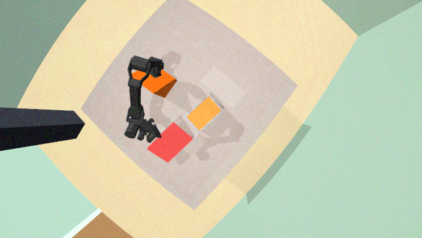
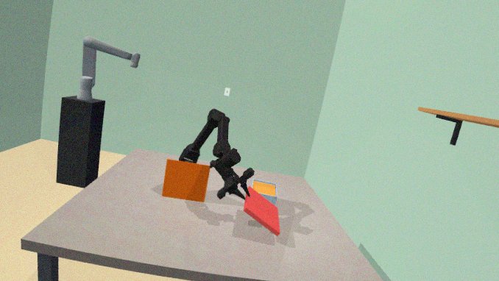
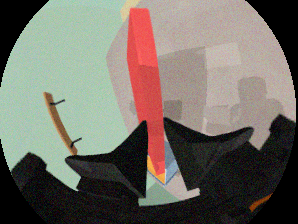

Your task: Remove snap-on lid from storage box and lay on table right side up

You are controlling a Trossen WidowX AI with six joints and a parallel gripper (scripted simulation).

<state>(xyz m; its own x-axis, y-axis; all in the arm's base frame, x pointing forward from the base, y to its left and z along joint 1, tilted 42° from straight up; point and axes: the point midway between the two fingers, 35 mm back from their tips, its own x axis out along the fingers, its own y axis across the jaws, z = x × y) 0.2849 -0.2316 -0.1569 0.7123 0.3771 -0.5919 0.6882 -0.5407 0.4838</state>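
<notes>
Now: the red lid 70 mm ahead of my gripper tip, 10 mm to the right of it and 30 mm below it. Round my gripper tip: storage box 120 mm ahead, 290 mm to the left, 90 mm below.
</notes>
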